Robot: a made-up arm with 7 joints.
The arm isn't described. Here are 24 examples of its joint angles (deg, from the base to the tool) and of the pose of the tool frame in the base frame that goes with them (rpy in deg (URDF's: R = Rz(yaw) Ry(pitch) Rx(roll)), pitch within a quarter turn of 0, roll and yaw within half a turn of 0; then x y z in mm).
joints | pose
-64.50 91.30 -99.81 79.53 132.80 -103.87 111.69 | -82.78 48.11 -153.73 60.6 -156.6 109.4
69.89 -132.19 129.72 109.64 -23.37 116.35 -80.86 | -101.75 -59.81 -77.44 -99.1 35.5 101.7
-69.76 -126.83 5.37 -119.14 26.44 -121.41 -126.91 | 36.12 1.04 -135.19 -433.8 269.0 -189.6
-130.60 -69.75 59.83 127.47 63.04 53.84 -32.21 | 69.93 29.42 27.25 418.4 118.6 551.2
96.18 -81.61 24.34 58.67 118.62 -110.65 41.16 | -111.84 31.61 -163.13 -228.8 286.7 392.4
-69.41 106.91 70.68 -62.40 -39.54 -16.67 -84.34 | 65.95 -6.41 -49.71 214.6 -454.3 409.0
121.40 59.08 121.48 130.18 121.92 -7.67 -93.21 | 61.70 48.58 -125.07 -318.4 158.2 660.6
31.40 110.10 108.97 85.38 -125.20 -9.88 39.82 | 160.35 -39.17 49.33 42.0 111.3 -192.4
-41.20 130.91 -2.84 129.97 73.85 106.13 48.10 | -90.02 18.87 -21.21 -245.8 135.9 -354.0
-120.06 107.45 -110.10 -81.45 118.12 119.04 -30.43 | -73.86 31.22 71.49 -423.4 307.0 560.5
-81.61 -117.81 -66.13 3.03 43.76 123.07 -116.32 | 107.08 -2.61 -87.89 -238.8 156.0 -549.9
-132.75 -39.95 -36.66 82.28 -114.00 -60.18 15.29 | -32.76 -60.03 -91.98 323.4 539.8 373.1
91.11 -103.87 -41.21 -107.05 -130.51 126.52 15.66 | 26.20 25.91 106.57 244.0 116.8 968.2
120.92 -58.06 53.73 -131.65 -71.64 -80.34 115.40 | -37.92 2.96 63.01 -252.7 753.7 246.6
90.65 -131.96 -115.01 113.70 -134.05 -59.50 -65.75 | -63.20 36.85 114.50 -78.2 80.3 428.9
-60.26 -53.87 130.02 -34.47 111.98 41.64 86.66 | -23.26 -60.94 -40.76 151.3 667.3 -559.9
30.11 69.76 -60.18 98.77 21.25 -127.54 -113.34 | -126.49 2.81 -174.42 20.2 -256.9 106.8
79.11 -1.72 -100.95 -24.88 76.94 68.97 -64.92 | -27.58 -41.18 -103.91 197.3 792.7 470.7
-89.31 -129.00 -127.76 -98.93 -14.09 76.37 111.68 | -122.63 -52.85 112.26 167.5 -255.6 -215.5
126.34 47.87 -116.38 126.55 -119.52 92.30 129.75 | -156.19 67.14 152.03 362.1 166.9 305.5
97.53 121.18 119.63 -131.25 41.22 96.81 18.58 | 60.57 -22.64 62.49 -482.0 -453.7 624.3
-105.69 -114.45 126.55 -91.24 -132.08 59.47 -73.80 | -90.75 -33.38 105.06 519.4 58.2 -315.3
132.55 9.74 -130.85 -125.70 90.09 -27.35 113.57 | -63.80 34.08 97.87 12.1 296.4 624.0
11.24 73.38 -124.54 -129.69 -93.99 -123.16 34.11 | -89.01 12.24 23.85 -221.4 718.1 -146.0
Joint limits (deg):
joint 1: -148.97..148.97
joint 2: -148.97..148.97
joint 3: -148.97..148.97
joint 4: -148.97..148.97
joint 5: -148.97..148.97
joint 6: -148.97..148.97
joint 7: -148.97..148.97
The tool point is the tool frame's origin. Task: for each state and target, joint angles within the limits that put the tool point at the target. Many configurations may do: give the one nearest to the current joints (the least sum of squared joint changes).
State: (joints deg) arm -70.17 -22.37 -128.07 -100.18 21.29 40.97 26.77
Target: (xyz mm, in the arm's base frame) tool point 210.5 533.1 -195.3
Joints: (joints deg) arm -71.43 13.09 -115.73 -75.15 4.88 52.75 38.97
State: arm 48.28 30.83 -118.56 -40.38 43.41 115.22 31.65
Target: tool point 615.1 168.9 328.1
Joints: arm 0.94 66.71 -117.20 -5.03 53.40 135.55 25.33
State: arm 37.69 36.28 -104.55 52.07 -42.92 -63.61 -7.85
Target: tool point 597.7 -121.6 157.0
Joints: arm 13.54 72.63 -72.96 24.97 -39.52 -93.18 5.04
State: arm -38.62 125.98 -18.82 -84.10 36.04 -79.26 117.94
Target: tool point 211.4 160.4 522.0
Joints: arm -36.97 60.68 -39.13 -90.60 34.44 -113.80 107.72
